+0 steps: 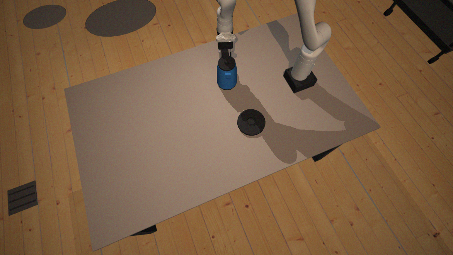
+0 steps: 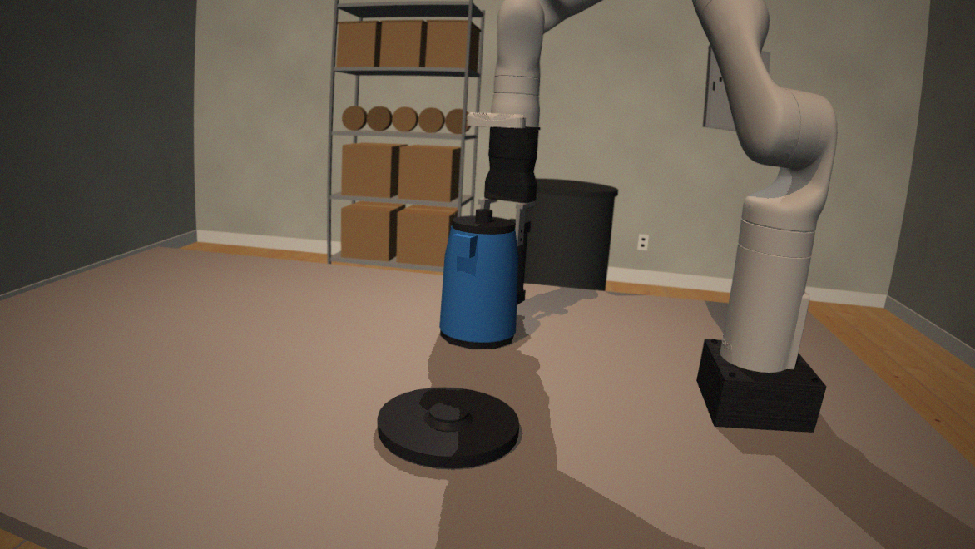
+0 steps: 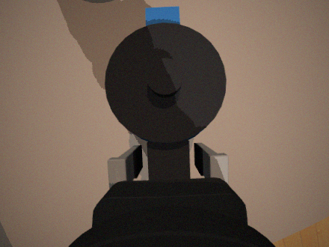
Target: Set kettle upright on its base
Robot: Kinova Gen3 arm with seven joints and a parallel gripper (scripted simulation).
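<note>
My gripper is now 1 cm short of the blue kettle, 3 cm to the right of it and 6 cm above it. The rest, counted from my hand: round black base: 1 cm ahead, 35 cm to the left, 14 cm below.
</note>
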